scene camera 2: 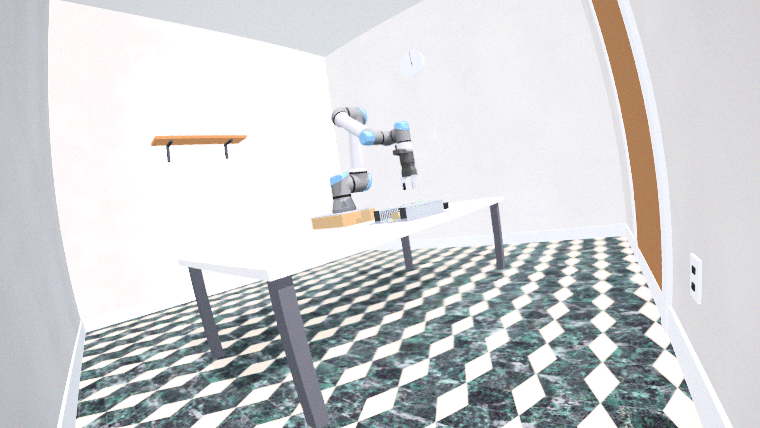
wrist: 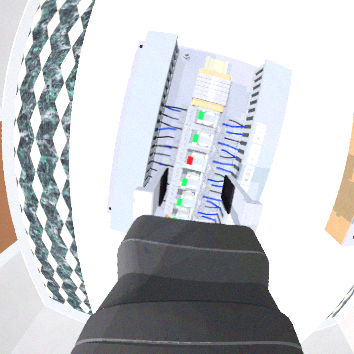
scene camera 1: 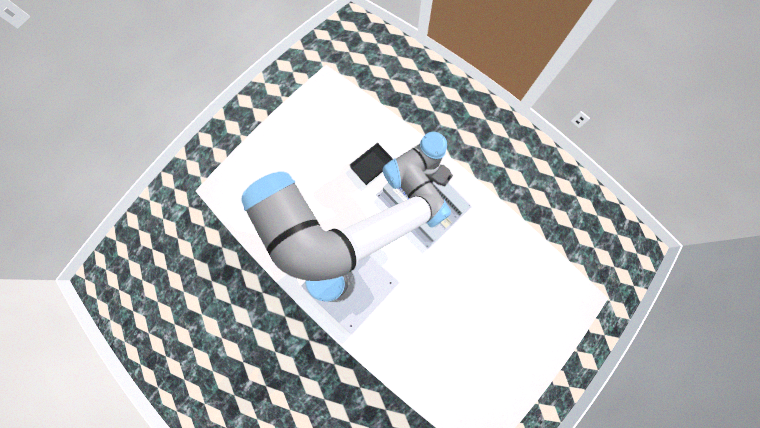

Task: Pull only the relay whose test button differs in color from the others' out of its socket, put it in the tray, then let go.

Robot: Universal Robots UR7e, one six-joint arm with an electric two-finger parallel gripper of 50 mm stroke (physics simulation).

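Seen in the pictures: gripper, fingertip midpoint: (scene camera 2: 409,189) (wrist: 194,182); arm's base, link origin: (scene camera 2: 344,211).
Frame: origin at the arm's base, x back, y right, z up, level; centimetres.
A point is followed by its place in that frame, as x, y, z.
The relay with the red test button (wrist: 196,160) {-49.1, 7.2, -0.7} sits in its socket, third from the terminal-block end of the row. The relays with green test buttons, such as the end one (wrist: 207,117) {-48.1, 12.7, -0.7}, sit in the same row on both sides of it. My gripper (wrist: 194,182) {-49.5, 6.5, 6.5} (scene camera 2: 408,186) {-49.5, 6.5, 6.5} is open and empty. It is above the panel, pointing down, its fingers on either side of the row's line, and the red-button relay shows ahead of the fingertips in the wrist view. The black tray (scene camera 1: 370,163) {-48.8, -20.3, -7.2} lies on the table beside the panel; its inside looks empty where it shows.
Grey wire ducts (wrist: 144,130) {-56.0, 10.7, -1.2} (wrist: 271,110) {-39.3, 14.6, -1.2} run along both sides of the row, with blue and black wires between. Terminal blocks (wrist: 213,89) {-47.2, 16.7, -2.8} stand at the row's end. The robot's base plate (scene camera 1: 372,297) {-4.0, 14.8, 0.0} and a wood-coloured block (scene camera 2: 340,219) {-13.0, 19.5, -3.2} are on the table (scene camera 1: 478,319) {-21.3, 55.8, -7.5}.
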